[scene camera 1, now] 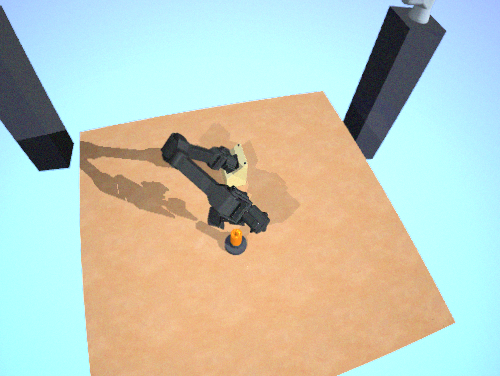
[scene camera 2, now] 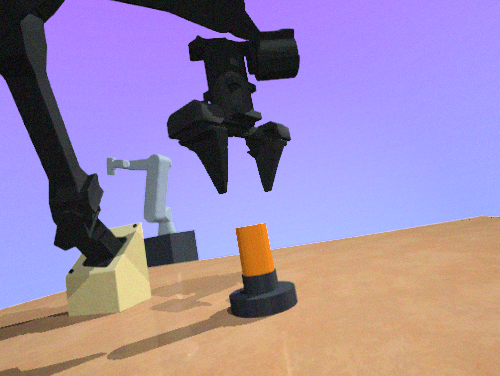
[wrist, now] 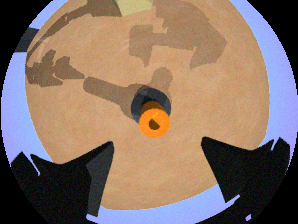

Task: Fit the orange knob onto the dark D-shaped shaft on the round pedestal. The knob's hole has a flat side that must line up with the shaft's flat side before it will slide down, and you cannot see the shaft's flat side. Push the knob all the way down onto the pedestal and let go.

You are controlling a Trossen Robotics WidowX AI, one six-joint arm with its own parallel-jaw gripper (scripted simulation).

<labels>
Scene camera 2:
my gripper: 247, 192
orange knob: 254, 248
dark round pedestal: 263, 295
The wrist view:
my gripper: 159, 145
orange knob: 154, 122
</labels>
